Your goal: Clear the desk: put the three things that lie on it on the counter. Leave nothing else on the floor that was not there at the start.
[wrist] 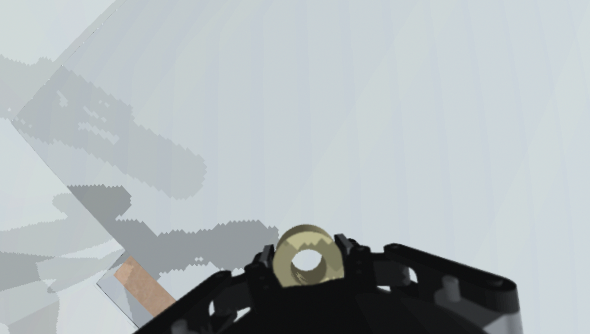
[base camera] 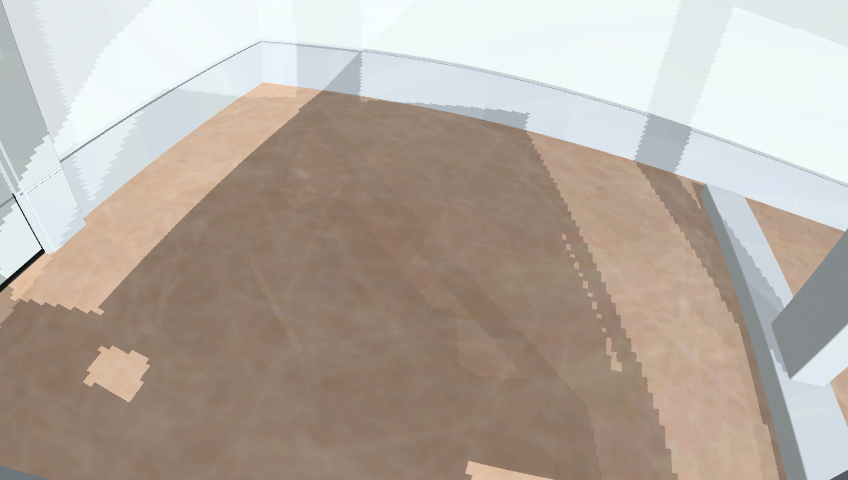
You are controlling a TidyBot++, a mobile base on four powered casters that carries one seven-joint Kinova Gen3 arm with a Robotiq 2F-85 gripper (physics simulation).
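Places are measured from the arm's base along level axes (x ahead, y left, z up), in centimetres.
Pixels of known places: gripper, fingertip midpoint: (wrist: 305,251).
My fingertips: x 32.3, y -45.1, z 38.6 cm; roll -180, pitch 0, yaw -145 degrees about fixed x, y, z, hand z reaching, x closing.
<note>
Behind a point stands the place of what it marks.
My gripper (wrist: 305,251) {z 38.6, x 32.3, y -45.1 cm} is at the bottom of the wrist view, shut on a khaki, ring-shaped roll (wrist: 306,239) {z 40.9, x 33.1, y -46.5 cm}. The roll sits between the two black fingertips, with its round hole facing the camera; its lower part is hidden by the gripper body. Below and beyond it spreads a pale, flat top (wrist: 375,125) {z 32.4, x 30.1, y -60.0 cm}, which looks like the desk top. The gripper casts a dark shadow on it at the left. The other two things and the counter cannot be made out in either view.
In the wrist view the pale top ends at a slanting edge on the left, with a strip of brown floor (wrist: 145,287) {z -39.6, x 76.3, y 27.8 cm} past it. The base camera shows brown floor (base camera: 357,267) {z -39.7, x 44.4, y 5.0 cm}, pale walls (base camera: 476,47) {z -27.2, x 84.1, y -8.9 cm} and a pale-grey beam frame (base camera: 752,303) {z -37.4, x 39.8, y -41.4 cm} at the right.
</note>
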